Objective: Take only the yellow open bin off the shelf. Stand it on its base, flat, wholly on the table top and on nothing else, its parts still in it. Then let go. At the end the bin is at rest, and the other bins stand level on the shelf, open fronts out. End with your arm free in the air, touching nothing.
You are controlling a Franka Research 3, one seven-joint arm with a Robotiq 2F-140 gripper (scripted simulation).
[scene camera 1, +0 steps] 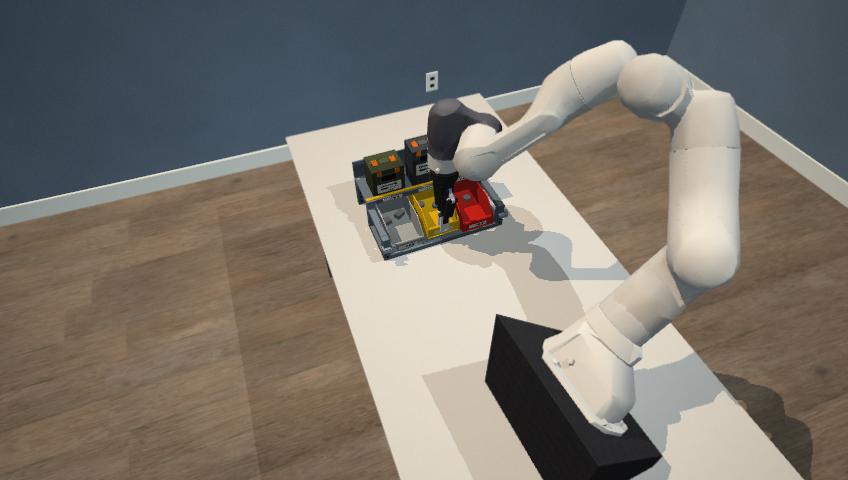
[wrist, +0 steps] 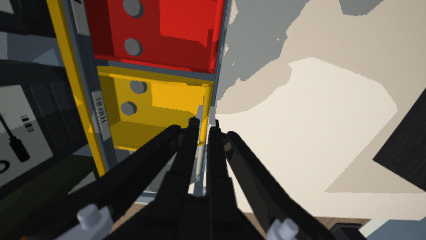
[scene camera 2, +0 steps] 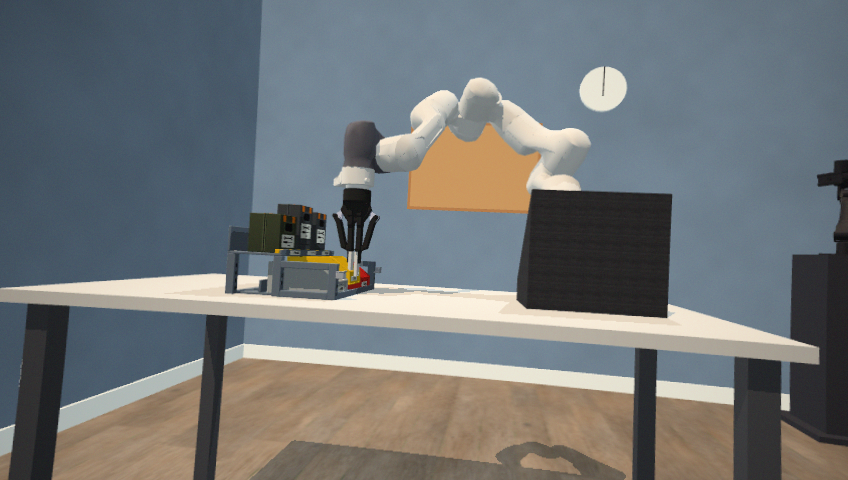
Labels:
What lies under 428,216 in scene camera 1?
A yellow open bin.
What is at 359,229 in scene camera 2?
My gripper.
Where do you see a red bin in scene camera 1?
At 477,212

